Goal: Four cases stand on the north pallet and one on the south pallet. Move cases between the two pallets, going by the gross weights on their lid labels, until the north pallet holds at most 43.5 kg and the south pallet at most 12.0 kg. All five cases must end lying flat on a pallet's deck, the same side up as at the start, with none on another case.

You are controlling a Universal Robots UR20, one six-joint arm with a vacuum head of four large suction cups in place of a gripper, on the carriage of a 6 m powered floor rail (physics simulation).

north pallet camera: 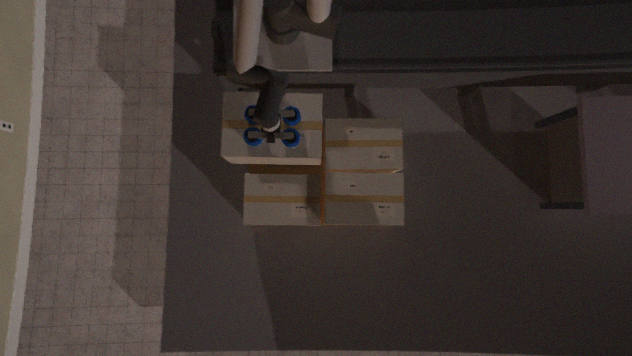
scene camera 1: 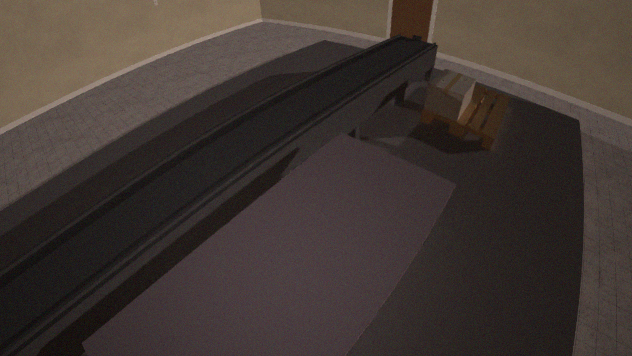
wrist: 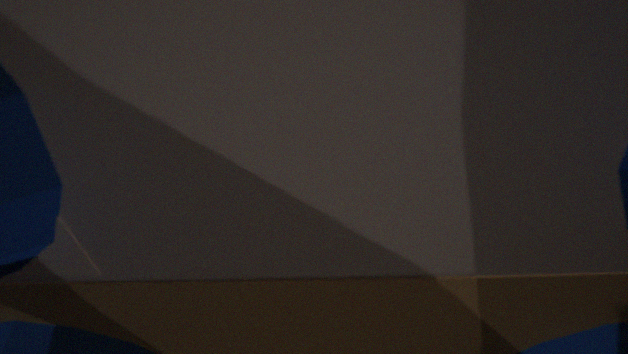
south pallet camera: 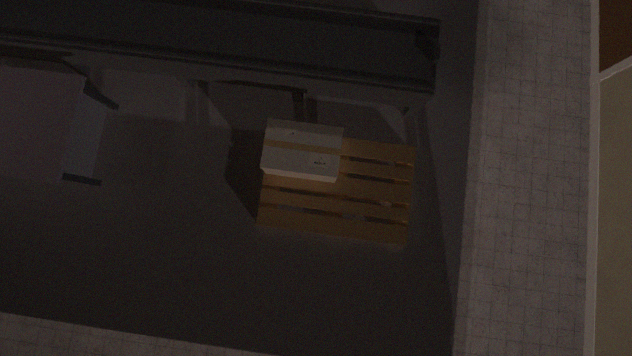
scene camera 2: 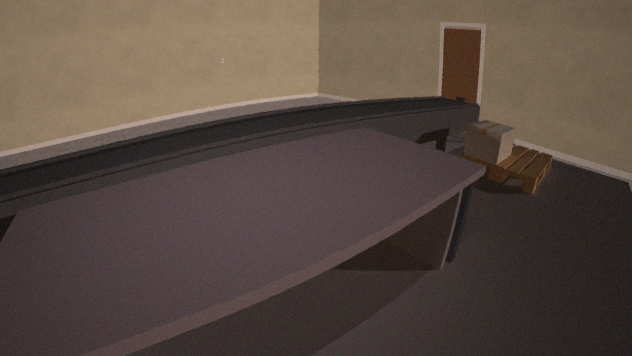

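Where they show: hand at its tool point: point(wrist: 331, 242); arm's base at its link origin: point(north pallet camera: 282, 28).
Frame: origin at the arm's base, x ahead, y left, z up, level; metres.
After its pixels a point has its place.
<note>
In the north pallet camera my vacuum head point(north pallet camera: 272, 126) @(x 0.815, y -0.010, z 0.401 m) has its four blue cups on the lid of a taped carton case point(north pallet camera: 306, 102) @(x 0.670, y 0.180, z 0.419 m) and holds it level, raised above the rear left of the north pallet point(north pallet camera: 285, 169) @(x 0.953, y -0.014, z -0.426 m). The lid point(wrist: 300, 150) @(x 0.864, y -0.006, z 0.424 m) fills the wrist view between the blue cups. Three other cases stand on that pallet: rear right point(north pallet camera: 362, 132) @(x 0.716, y 0.574, z -0.128 m), front left point(north pallet camera: 280, 215) @(x 1.320, y -0.026, z -0.185 m) and front right point(north pallet camera: 362, 215) @(x 1.319, y 0.567, z -0.131 m). One case point(south pallet camera: 300, 159) @(x 0.889, y 5.508, z -0.128 m) point(scene camera 1: 445, 102) @(x 0.821, y 5.223, z -0.264 m) point(scene camera 2: 485, 142) @(x 0.831, y 5.223, z -0.249 m) stands at the rear left of the south pallet point(south pallet camera: 380, 191) @(x 1.004, y 6.158, z -0.426 m) point(scene camera 1: 499, 115) @(x 1.356, y 5.744, z -0.426 m) point(scene camera 2: 540, 162) @(x 1.327, y 5.866, z -0.426 m). The label figures are too small to read.
A long pinkish-grey table point(scene camera 1: 275, 250) @(x 0.794, y 2.940, z -0.040 m) point(scene camera 2: 250, 200) @(x 0.950, y 2.871, z -0.040 m) point(north pallet camera: 607, 155) @(x 0.906, y 2.187, z -0.040 m) point(south pallet camera: 30, 125) @(x 0.920, y 3.558, z -0.040 m) stands between the pallets. The dark floor rail point(scene camera 1: 200, 165) point(north pallet camera: 475, 35) point(south pallet camera: 225, 40) runs behind the table and both pallets. The arm's carriage is at the north end.
</note>
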